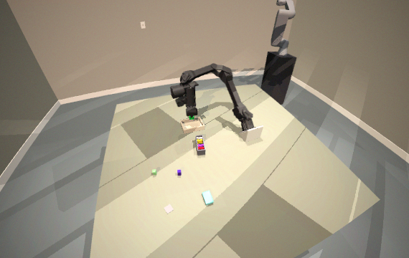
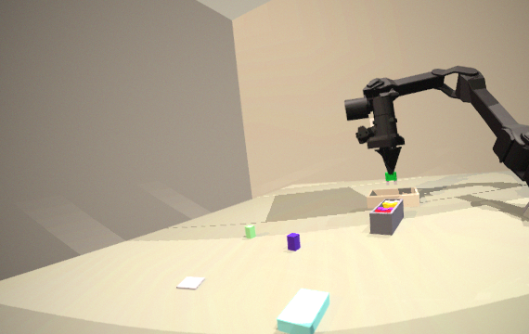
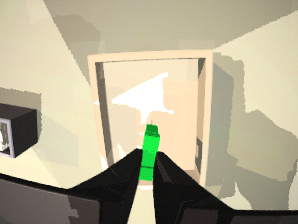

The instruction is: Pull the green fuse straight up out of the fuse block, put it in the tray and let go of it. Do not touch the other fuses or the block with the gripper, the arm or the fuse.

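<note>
Right now my gripper tip is 1 cm above the green fuse. Also, from my gripper tip: cream tray 8 cm below; then green cube 29 cm to the left, 27 cm ahead, 7 cm below; then purple cube 32 cm to the left, 15 cm ahead, 7 cm below.
</note>
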